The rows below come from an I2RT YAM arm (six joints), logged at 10 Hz.
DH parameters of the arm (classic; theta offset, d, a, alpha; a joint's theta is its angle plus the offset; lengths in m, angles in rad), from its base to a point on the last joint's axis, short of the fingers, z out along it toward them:
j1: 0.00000 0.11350 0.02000 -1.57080
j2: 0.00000 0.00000 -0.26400 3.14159
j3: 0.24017 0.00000 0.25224 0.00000
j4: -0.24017 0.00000 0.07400 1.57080
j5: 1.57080 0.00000 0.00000 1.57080
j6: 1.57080 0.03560 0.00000 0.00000
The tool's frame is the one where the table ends.
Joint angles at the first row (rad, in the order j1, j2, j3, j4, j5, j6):
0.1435 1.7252 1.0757 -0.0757 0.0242 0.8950
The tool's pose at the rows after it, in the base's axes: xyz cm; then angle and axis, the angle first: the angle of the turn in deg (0 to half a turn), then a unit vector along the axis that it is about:
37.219, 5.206, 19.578, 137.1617, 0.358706, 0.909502, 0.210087
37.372, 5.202, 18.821, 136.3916, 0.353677, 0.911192, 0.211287
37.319, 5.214, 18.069, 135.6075, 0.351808, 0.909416, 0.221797
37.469, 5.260, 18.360, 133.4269, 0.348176, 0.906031, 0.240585
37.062, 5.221, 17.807, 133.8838, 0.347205, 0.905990, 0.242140
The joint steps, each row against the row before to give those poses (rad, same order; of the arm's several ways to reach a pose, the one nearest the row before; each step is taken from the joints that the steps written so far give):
-0.0028 0.0142 -0.0102 0.0328 -0.0056 -0.0114
-0.0006 0.0169 -0.0176 0.0473 0.0000 -0.0117
-0.0005 0.0102 -0.0296 0.0619 -0.0102 0.0019
-0.0004 -0.0035 -0.0112 0.0589 -0.0113 0.0007
-0.0002 -0.0028 -0.0267 0.0187 -0.0069 0.0014

